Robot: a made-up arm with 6 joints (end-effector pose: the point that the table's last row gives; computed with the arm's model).
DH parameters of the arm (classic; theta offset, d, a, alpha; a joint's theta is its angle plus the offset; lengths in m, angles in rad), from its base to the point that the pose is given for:
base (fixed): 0 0 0 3.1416
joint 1: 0 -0.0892 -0.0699 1.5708
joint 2: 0 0.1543 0.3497 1.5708
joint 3: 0 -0.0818 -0.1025 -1.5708
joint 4: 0 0.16 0.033 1.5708
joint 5: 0 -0.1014 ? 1.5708
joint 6: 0 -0.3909 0.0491 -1.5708
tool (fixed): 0 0.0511 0 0
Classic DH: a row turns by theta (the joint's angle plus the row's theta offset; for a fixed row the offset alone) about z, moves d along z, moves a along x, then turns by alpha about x.
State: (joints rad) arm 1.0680 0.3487 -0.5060 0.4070 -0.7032 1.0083
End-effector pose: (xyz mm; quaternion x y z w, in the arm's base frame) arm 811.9 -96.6 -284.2 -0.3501 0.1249 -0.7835 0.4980
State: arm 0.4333 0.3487 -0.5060 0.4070 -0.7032 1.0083
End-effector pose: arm 711.0 403.6 -284.2 -0.3715 0.0094 -0.5889 0.7176
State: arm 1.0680 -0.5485 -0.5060 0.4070 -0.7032 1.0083
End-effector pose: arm 853.6 -172.4 282.8 -0.3409 -0.2893 -0.8266 0.3418
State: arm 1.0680 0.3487 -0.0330 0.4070 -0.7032 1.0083
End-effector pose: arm 759.1 158.1 -193.8 -0.2936 0.0396 -0.6717 0.6789
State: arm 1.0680 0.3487 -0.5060 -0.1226 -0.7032 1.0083
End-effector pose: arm 822.1 -142.1 -229.6 -0.4672 -0.0997 -0.7689 0.4250
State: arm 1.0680 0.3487 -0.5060 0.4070 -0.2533 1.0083
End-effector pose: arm 830.8 51.8 -157.7 -0.2324 0.0156 -0.7281 0.6447
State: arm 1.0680 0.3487 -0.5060 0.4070 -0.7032 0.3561
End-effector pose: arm 779.4 -120.9 -304.5 -0.0806 0.2779 -0.8543 0.4318
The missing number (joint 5, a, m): -0.183
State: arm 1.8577 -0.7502 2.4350 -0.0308 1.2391 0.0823
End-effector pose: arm -401.2 -377.3 406.1 -0.1085 0.3034 0.7442 0.5851
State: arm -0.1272 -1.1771 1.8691 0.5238 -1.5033 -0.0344
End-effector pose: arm 192.6 307.6 -59.3 -0.2766 -0.5574 0.0477 0.7814
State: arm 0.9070 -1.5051 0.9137 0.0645 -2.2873 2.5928
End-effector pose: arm 524.9 162.1 582.1 0.6200 0.4607 0.3163 0.5507
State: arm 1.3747 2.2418 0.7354 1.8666 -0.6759 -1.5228
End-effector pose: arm 337.3 154.5 402.8 0.1319 -0.5984 -0.6396 0.4641
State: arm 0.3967 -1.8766 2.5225 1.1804 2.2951 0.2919
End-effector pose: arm -204.3 314.8 678.8 -0.2729 0.8754 0.2991 0.2641
